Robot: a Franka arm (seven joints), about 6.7 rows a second.
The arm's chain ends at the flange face. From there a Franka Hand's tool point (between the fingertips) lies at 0.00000 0.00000 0.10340 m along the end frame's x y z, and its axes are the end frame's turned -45 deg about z.
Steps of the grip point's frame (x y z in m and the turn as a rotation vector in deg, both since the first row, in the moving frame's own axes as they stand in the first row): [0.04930 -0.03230 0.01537 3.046 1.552 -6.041]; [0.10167 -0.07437 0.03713 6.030 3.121 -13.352]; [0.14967 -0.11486 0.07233 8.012 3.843 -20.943]
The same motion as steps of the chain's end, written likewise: [0.01423 -0.05195 0.01555 3.251 -1.056 -6.041]; [0.02433 -0.11336 0.03785 6.471 -2.057 -13.352]; [0.03252 -0.17328 0.07356 8.383 -2.948 -20.943]
